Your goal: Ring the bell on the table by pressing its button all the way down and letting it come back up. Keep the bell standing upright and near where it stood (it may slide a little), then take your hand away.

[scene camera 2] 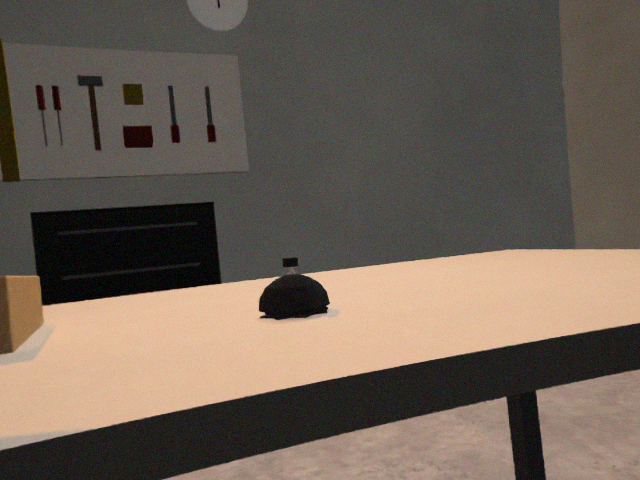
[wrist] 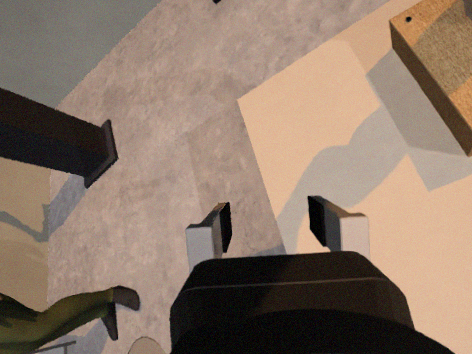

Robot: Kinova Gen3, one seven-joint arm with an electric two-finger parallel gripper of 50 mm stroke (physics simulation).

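Frame: origin at the arm's base, x down, y left, z ahead, level; metres.
Seen in the pictures: gripper, between the fingertips: (wrist: 269, 215).
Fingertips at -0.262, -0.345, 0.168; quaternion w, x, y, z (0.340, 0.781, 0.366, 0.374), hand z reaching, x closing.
Offsets run from my fingertips to a thing's top centre, as dx, dy, dz. Level surfaces: height alone.
The bell {+0.265, +0.124, +0.258} (scene camera 2: 293, 296) is a dark dome that stands upright on the pale table {dx +0.331} (scene camera 2: 413, 304) (wrist: 420, 280) in the scene view. Its small black button {+0.265, +0.124, +0.258} (scene camera 2: 290, 261) stands up above the dome on a thin light stem. The bell does not show in the wrist view. My gripper (wrist: 269, 215) is open, with nothing between its fingers, and points down over the table's edge and the floor. The gripper does not show in the scene view, so its distance from the bell cannot be told.
A tan wooden box (scene camera 2: 23, 312) (wrist: 425, 80) stands on the table, at the left in the scene view and at the upper right in the wrist view. A dark post (wrist: 50, 135) and a green figure-like object (wrist: 65, 315) show at the left of the wrist view.
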